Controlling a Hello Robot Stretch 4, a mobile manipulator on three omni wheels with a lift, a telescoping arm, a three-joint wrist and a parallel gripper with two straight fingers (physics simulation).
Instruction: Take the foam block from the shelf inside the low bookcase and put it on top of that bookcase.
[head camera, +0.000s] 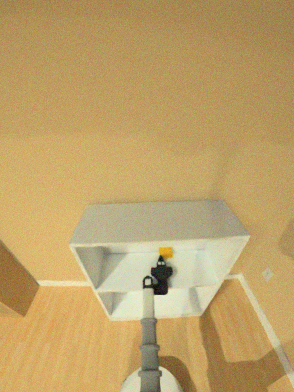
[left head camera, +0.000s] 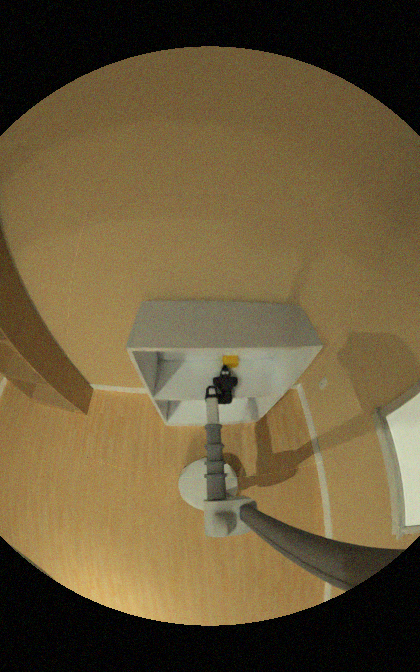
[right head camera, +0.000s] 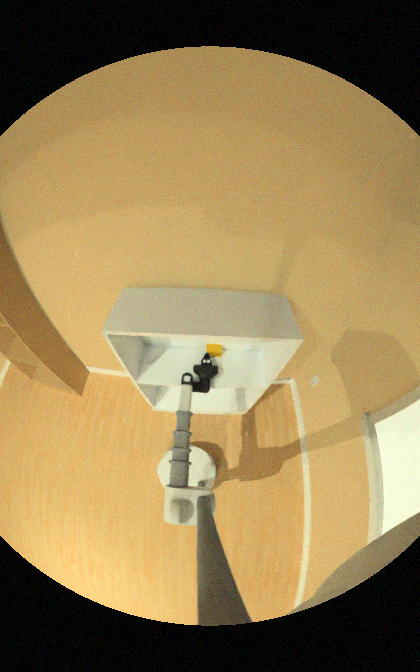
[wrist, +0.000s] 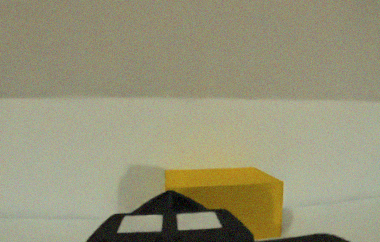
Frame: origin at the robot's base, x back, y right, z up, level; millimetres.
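Seen in the pictures: gripper, fingertip midpoint: (head camera: 160, 255) (wrist: 170, 207).
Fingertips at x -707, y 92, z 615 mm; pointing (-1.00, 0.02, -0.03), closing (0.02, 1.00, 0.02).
A point is followed by its place in that frame.
The yellow foam block (head camera: 166, 252) @[x -724, y 135, z 630 mm] (left head camera: 230, 361) (right head camera: 214, 349) (wrist: 255, 205) @[x -708, y 156, z 613 mm] sits on the upper inner shelf of the low white bookcase (head camera: 160, 222) @[x -613, y 67, z 1032 mm] (left head camera: 225, 325) (right head camera: 202, 312), towards its back. My gripper (head camera: 161, 258) @[x -707, y 92, z 615 mm] (left head camera: 225, 368) (right head camera: 206, 355) (wrist: 170, 207) @[x -707, y 92, z 615 mm] is inside the bookcase, its two fingertips together, with nothing between them. In the wrist view the closed tips stand in front of the block's left part and cover its lower left corner. The block lies beyond the fingers and reaches to their right. Whether the tips touch the block cannot be told.
The bookcase's top board lies above the gripper, and its side walls stand left and right of it. A lower shelf space (head camera: 150, 303) is below. A brown wooden piece of furniture (head camera: 15, 285) @[x -638, y -1130, z 287 mm] (left head camera: 65, 370) (right head camera: 60, 355) stands to the left. A wall is behind the bookcase.
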